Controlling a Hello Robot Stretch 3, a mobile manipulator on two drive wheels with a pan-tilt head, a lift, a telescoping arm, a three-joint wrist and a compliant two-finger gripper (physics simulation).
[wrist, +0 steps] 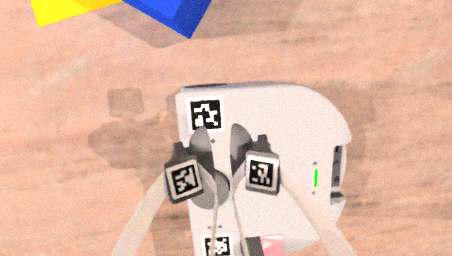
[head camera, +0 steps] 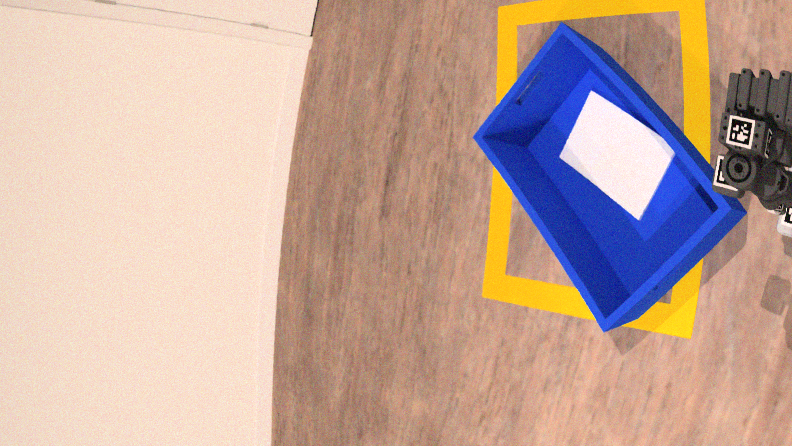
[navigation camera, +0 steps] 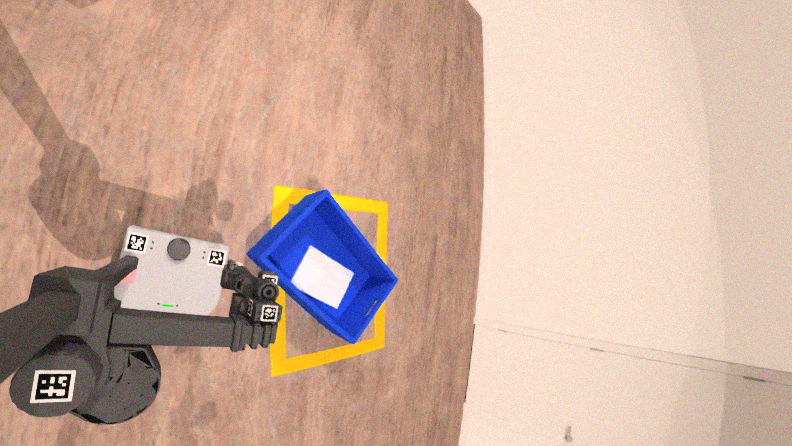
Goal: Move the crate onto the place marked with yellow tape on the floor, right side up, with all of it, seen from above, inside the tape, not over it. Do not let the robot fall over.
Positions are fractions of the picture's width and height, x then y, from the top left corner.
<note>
In view: my gripper (wrist: 0.49, 0.56), a blue crate (head camera: 0.78, 0.60) and a white sheet (head camera: 0.79, 0.36).
The blue crate also shows in the navigation camera view (navigation camera: 0.40, 0.49). The white sheet is seen too in the navigation camera view (navigation camera: 0.40, 0.62). The wrist view misses the white sheet: it is out of frame.
</note>
